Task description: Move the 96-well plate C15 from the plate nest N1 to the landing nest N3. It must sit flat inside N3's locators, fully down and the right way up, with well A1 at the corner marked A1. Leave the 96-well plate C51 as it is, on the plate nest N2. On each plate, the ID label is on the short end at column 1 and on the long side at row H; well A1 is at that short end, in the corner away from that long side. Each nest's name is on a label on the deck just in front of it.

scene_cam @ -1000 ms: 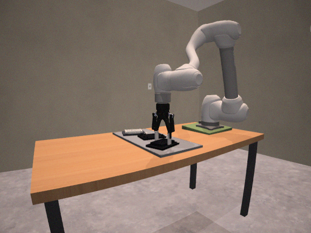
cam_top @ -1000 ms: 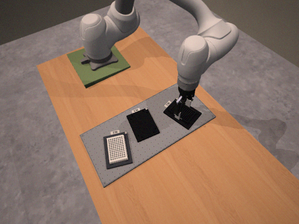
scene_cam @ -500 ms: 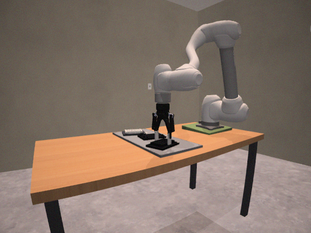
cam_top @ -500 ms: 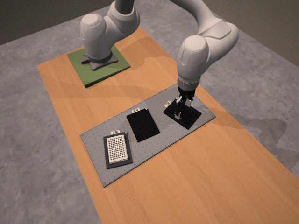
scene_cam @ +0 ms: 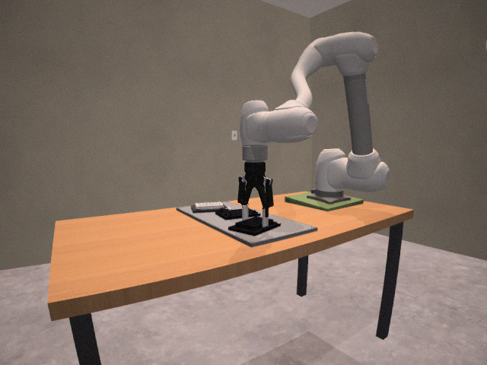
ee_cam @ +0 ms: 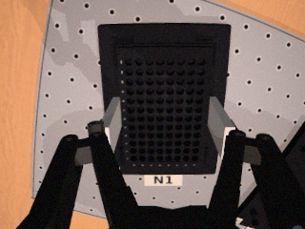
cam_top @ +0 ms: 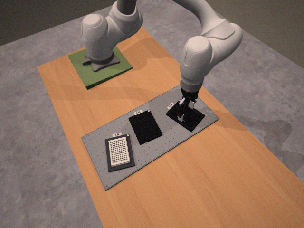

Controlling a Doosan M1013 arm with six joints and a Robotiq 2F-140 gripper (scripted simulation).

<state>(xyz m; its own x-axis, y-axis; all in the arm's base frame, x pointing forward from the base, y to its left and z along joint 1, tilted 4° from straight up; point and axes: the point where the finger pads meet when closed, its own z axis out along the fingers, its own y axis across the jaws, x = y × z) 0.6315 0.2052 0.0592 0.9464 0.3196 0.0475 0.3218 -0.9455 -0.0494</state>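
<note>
My hand is 2 cm above the black 96-well plate C15. From my hand the other things lie so: black plate nest N1: 4 cm below; then black landing nest N3: 21 cm to the right, 5 cm behind, 4 cm below; then N1 label: 9 cm behind, 4 cm below, 3 cm to the right.
</note>
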